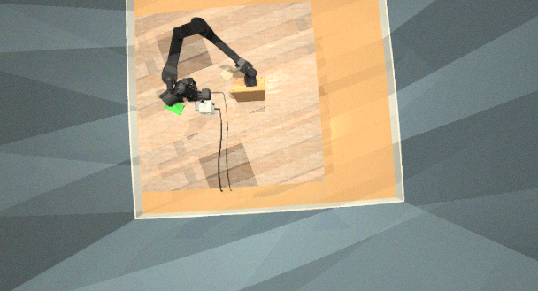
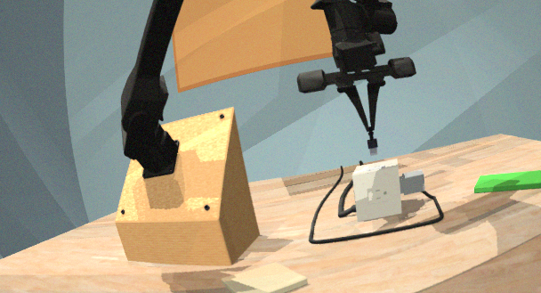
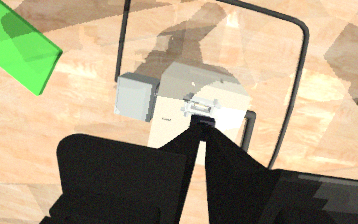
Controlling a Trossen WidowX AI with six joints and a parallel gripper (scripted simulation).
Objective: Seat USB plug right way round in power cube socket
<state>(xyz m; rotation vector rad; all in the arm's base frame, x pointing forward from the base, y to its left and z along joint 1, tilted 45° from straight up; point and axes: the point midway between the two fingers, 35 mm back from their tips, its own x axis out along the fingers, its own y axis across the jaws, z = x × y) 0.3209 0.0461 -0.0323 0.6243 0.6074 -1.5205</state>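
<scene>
Right now my gripper tip is 10 mm above the black USB plug. The rest, counted from my gripper tip: green flat block: 250 mm ahead, 130 mm below, 20 mm to the right; then pale tile: 210 mm to the right, 140 mm behind, 130 mm below.
</scene>
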